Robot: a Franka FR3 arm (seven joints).
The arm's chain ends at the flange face. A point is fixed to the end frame.
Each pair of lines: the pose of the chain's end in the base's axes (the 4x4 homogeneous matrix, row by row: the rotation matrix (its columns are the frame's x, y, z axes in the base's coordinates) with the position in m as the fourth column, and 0 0 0 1 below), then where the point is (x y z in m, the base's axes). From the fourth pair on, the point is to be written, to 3 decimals.
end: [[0.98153 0.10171 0.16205 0.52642], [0.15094 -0.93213 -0.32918 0.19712], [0.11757 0.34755 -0.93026 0.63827], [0 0 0 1]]
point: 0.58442 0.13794 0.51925
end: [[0.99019 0.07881 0.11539 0.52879], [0.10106 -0.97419 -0.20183 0.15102], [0.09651 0.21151 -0.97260 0.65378], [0 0 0 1]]
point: 0.58012 0.10709 0.52545
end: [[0.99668 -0.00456 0.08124 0.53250], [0.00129 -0.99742 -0.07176 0.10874], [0.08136 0.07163 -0.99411 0.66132], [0 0 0 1]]
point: 0.57764 0.07912 0.52672
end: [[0.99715 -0.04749 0.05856 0.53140], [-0.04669 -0.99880 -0.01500 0.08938], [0.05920 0.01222 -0.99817 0.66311], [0 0 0 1]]
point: 0.573 0.066 0.526
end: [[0.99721 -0.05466 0.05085 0.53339], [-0.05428 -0.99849 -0.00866 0.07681], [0.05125 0.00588 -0.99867 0.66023], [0 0 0 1]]
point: 0.573 0.054 0.523
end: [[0.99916 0.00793 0.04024 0.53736], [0.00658 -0.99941 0.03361 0.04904], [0.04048 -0.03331 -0.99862 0.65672], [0 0 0 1]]
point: 0.577 0.034 0.518
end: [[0.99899 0.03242 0.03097 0.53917], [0.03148 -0.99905 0.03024 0.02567], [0.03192 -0.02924 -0.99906 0.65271], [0 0 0 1]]
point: 0.578 0.011 0.514
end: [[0.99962 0.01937 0.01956 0.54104], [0.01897 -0.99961 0.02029 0.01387], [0.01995 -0.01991 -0.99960 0.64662], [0 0 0 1]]
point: 0.578 -0.002 0.507
